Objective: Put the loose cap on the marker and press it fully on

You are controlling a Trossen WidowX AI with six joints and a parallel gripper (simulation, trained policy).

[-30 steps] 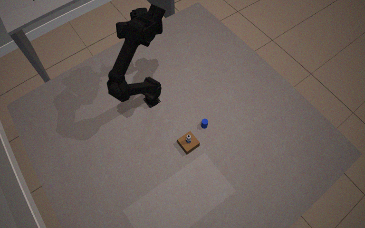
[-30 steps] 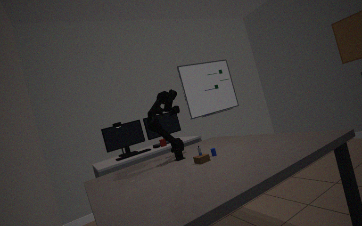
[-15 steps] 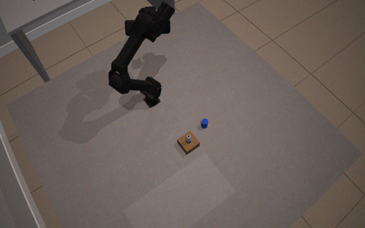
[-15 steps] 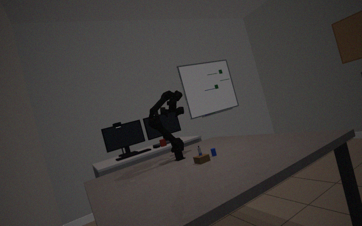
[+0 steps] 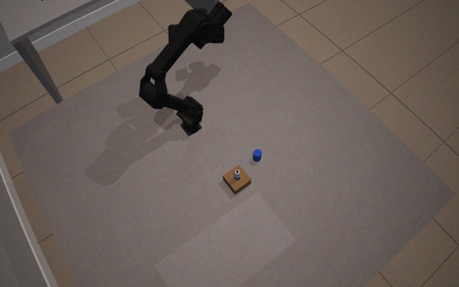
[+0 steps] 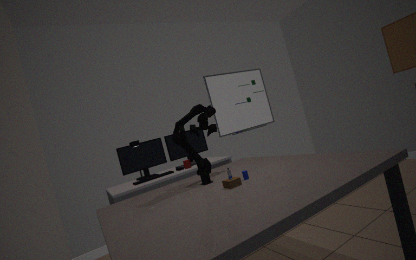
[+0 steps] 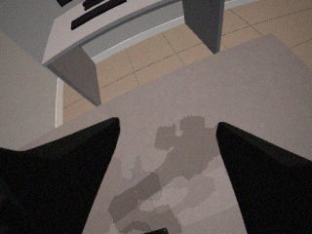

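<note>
My gripper tip is 42 cm short of the blue cap, 2 cm to the left of it and 27 cm above it. Also, from my gripper tip: brown holder block (45 cm ahead, 13 cm to the right, 28 cm below); then marker (45 cm ahead, 13 cm to the right, 22 cm below).
</note>
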